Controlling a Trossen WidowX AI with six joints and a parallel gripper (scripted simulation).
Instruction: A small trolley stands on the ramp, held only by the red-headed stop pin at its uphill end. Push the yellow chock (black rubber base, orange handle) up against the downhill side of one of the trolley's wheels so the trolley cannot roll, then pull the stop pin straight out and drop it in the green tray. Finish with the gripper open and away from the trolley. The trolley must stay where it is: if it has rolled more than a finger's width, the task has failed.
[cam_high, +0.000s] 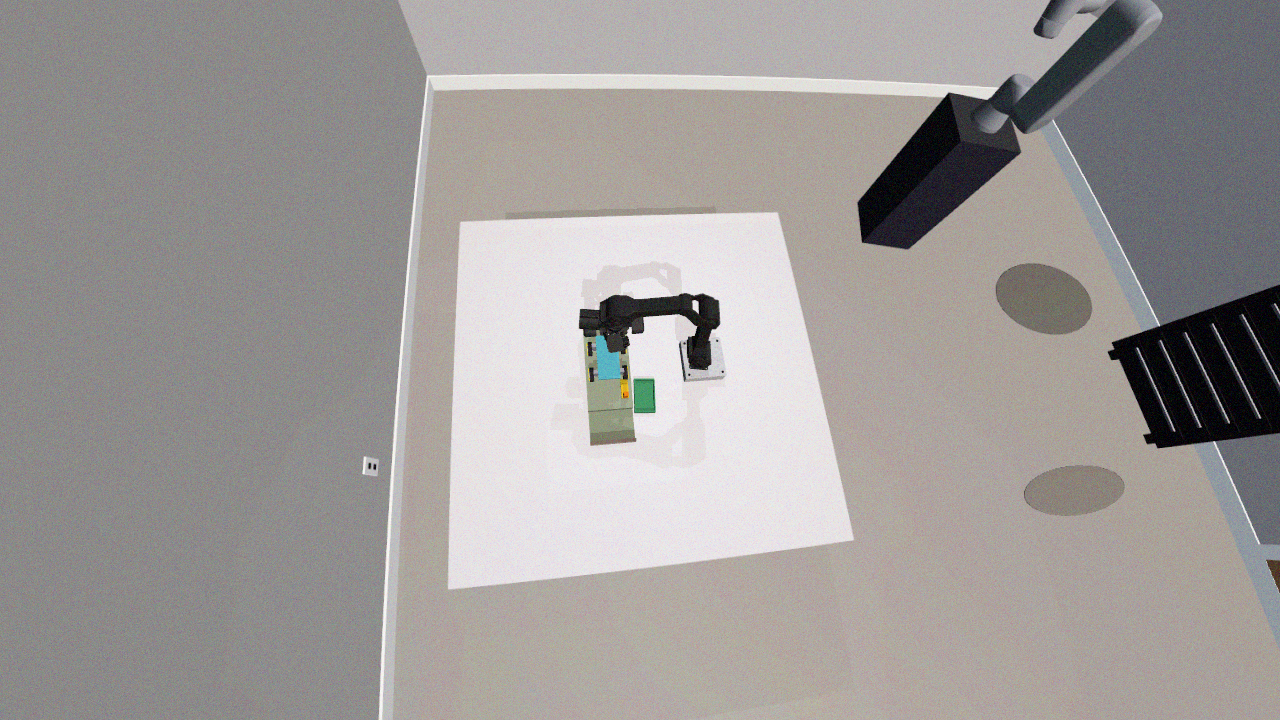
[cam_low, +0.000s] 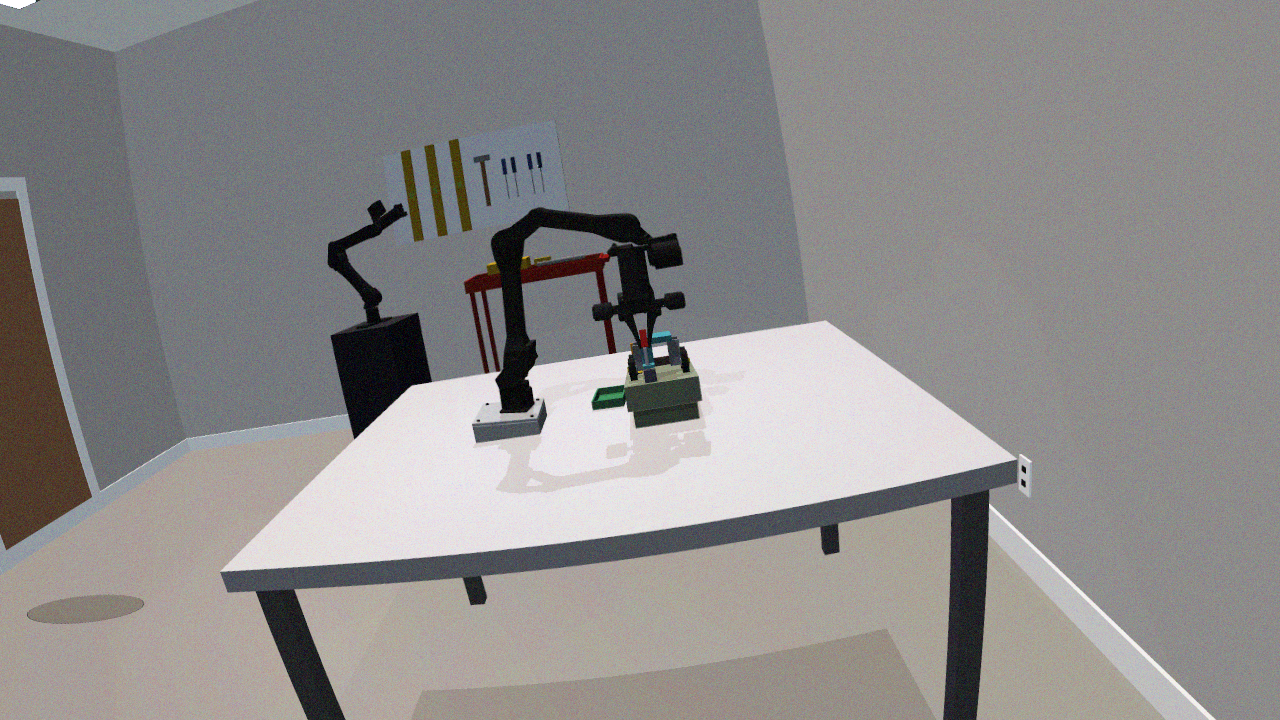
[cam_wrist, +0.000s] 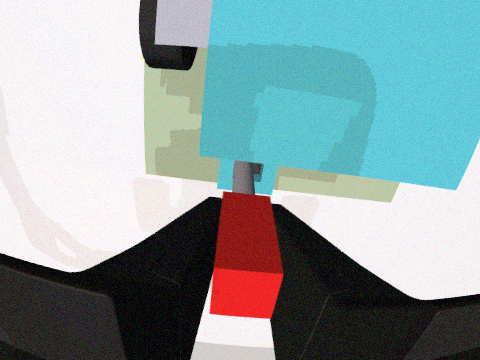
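Right now the green tray is 14 cm behind my gripper tip, 18 cm to the left of it and 16 cm below it. From my gripper tip the other things lie so: cyan trolley 10 cm to the left, 4 cm below; olive ramp 10 cm to the left, 10 cm below; red-headed stop pin right at my gripper tip.
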